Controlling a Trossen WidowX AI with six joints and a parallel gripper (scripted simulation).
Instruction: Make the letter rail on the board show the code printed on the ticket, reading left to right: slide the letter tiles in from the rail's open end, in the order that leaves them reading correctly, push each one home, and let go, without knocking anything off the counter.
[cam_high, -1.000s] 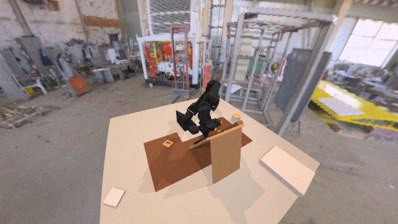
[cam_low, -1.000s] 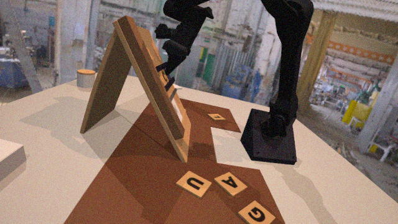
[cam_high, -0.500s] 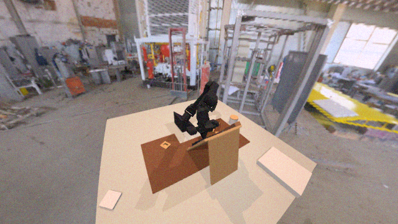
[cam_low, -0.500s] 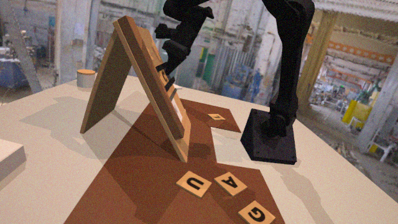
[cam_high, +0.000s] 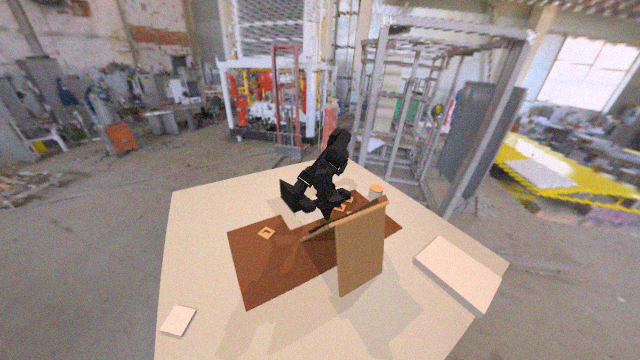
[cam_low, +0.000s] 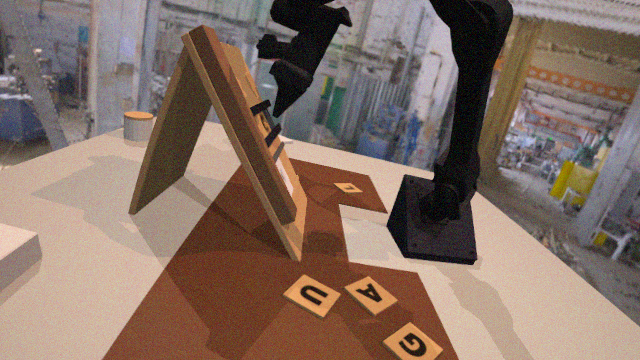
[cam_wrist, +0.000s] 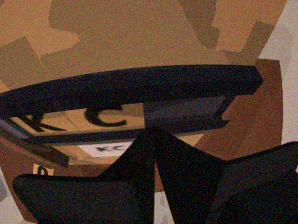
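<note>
My gripper tip is now 3 cm past the white ticket, 5 cm to the right of it and 10 cm above it. Also, from my gripper tip: brown mat (13 cm behind, 5 cm to the left, 18 cm below); then letter tile (8 cm behind, 26 cm to the left, 18 cm below); then pale box (42 cm ahead, 34 cm to the left, 16 cm below).
</note>
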